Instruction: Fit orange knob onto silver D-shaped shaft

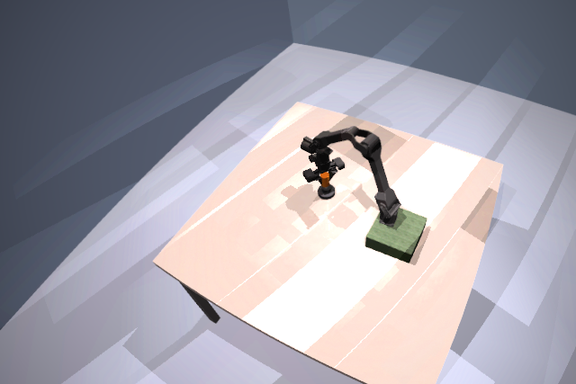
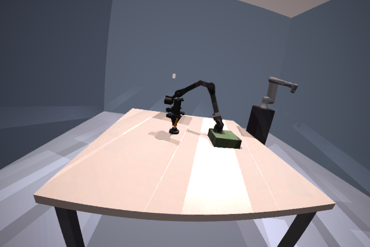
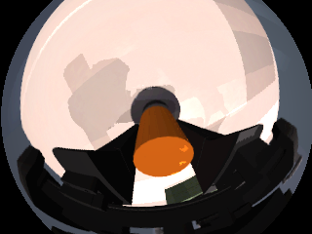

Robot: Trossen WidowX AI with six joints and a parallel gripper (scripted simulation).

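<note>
The orange knob lies 30 mm above my gripper tip. Round my gripper tip: round pedestal: 10 mm behind, 40 mm below.
</note>
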